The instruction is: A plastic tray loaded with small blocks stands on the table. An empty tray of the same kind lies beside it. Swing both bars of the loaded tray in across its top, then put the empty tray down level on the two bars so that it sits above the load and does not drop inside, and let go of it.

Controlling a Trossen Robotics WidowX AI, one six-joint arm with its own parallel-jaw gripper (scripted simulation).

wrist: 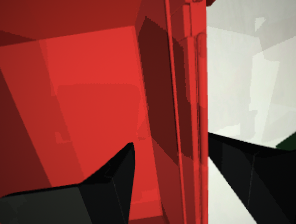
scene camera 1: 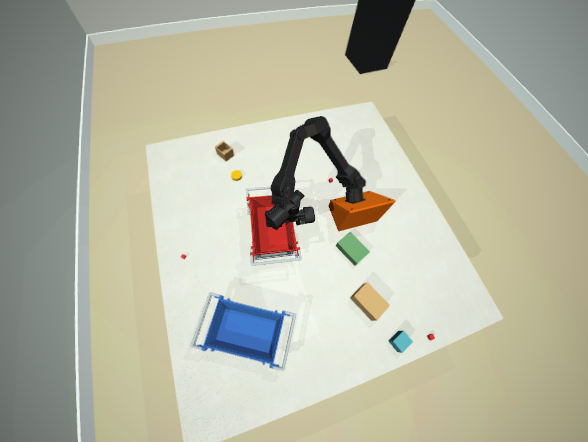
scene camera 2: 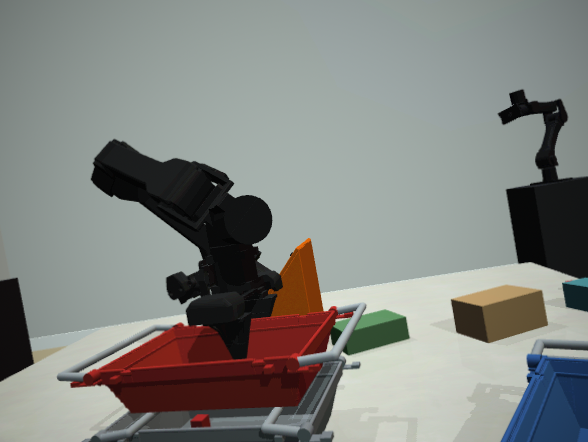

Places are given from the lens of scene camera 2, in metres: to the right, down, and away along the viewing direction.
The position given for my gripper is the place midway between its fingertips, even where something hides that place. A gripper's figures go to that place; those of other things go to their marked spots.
my gripper (scene camera 2: 251, 357): -0.06, 0.18, 0.62
red tray (scene camera 2: 187, 367): -0.11, 0.15, 0.47
green block (scene camera 2: 383, 327): 0.16, 0.19, 0.80
The marked spots on the red tray and the green block are 0.43 m apart.
